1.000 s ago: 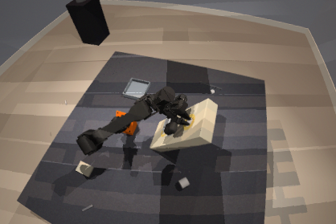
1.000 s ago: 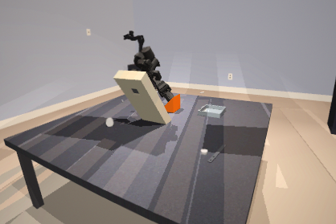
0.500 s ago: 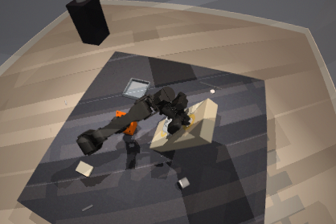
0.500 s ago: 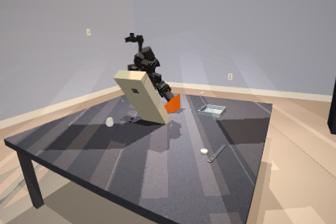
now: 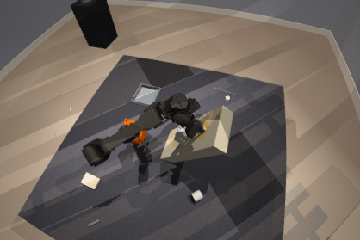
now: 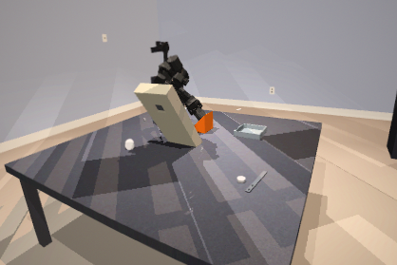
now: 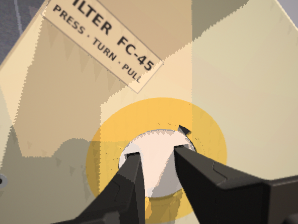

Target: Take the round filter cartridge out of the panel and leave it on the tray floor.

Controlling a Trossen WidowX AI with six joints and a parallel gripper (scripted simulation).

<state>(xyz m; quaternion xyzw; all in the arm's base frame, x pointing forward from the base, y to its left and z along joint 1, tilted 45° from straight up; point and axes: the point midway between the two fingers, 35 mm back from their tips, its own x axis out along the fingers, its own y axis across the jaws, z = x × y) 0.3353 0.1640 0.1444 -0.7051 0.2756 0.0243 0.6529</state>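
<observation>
My gripper tip is 1 cm short of the round filter cartridge and 1 cm above it. The rest, counted from my gripper tip: grey-blue tray: 44 cm behind, 27 cm to the left, 26 cm below; pale flat block: 50 cm behind, 35 cm to the right, 26 cm below; tan service panel: 4 cm behind, 8 cm below.
</observation>
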